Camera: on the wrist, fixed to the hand. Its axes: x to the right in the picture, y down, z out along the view.
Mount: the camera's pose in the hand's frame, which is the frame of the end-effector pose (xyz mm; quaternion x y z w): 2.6 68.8 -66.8 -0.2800 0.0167 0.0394 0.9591
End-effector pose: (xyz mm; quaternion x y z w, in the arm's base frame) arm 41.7 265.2 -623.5 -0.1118 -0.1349 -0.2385 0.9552
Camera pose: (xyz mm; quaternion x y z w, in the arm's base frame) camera 91.0 304.8 -695.7 -0.3760 -0.0422 -0.2307 0.8964
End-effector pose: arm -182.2 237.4 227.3 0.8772 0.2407 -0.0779 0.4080
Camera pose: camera -150.5 250.7 316.9 0.7378 0.2249 0.0234 0.6360
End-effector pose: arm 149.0 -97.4 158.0 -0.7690 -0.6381 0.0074 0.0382
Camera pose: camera 221.0 -110.7 220.0 0.7735 0.5831 0.1829 0.1683
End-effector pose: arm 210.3 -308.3 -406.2 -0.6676 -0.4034 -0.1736 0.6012
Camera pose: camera 280.2 -367.1 -435.4 -0.8216 -0.3019 -0.2669 0.4032
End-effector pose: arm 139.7 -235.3 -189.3 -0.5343 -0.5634 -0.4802 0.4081
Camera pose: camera 204.3 -302.2 -165.8 -0.6408 -0.3780 -0.6111 0.2701
